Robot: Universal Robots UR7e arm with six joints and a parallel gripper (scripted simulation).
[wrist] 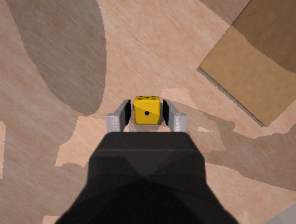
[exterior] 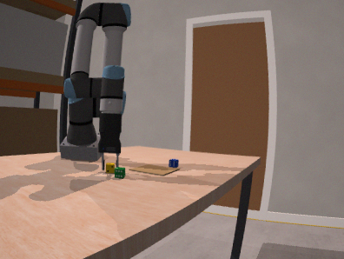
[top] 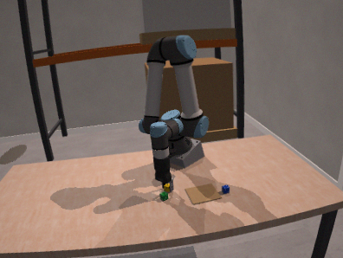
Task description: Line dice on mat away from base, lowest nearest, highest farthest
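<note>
Now: the yellow die 10 mm below my hand. The rest, counted from my hand: tan mat: 90 mm ahead, 150 mm to the left, 20 mm below; green die: 70 mm ahead, 30 mm to the right, 10 mm below; blue die: 120 mm ahead, 260 mm to the left, 10 mm below.
</note>
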